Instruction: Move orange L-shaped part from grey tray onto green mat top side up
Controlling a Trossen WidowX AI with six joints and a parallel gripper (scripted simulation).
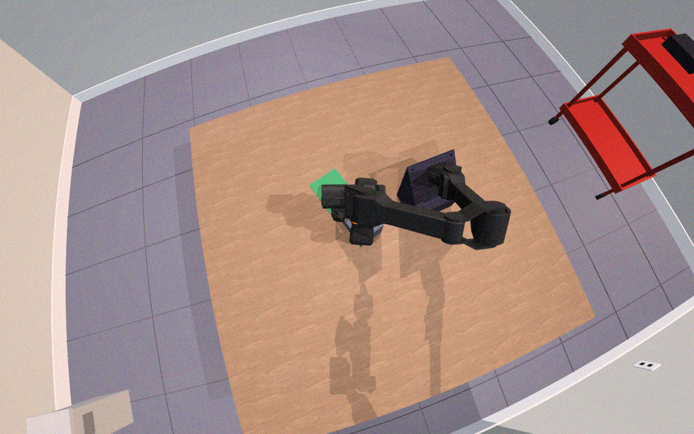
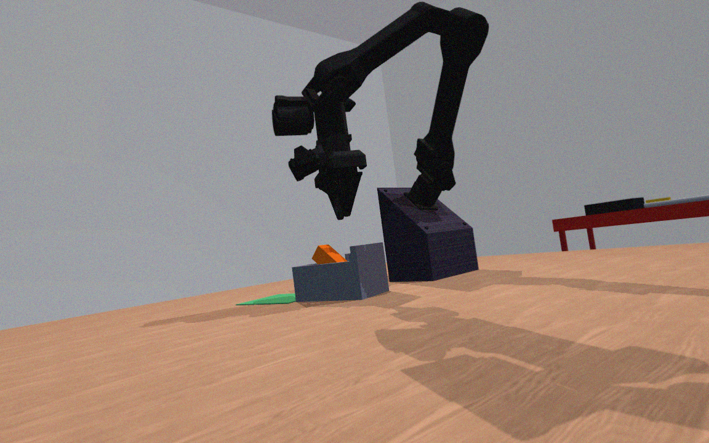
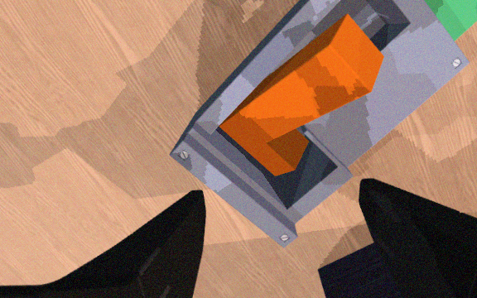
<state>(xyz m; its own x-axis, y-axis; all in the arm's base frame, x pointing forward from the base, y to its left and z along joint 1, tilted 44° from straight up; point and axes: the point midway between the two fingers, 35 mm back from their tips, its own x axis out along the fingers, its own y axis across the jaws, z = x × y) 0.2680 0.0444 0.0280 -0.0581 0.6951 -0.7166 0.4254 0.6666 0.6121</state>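
My gripper tip is 10 cm above the orange L-shaped part, 1 cm to the left of it and 1 cm past it. From my gripper tip the other things lie so: green mat 18 cm to the right, 16 cm below, 4 cm ahead.
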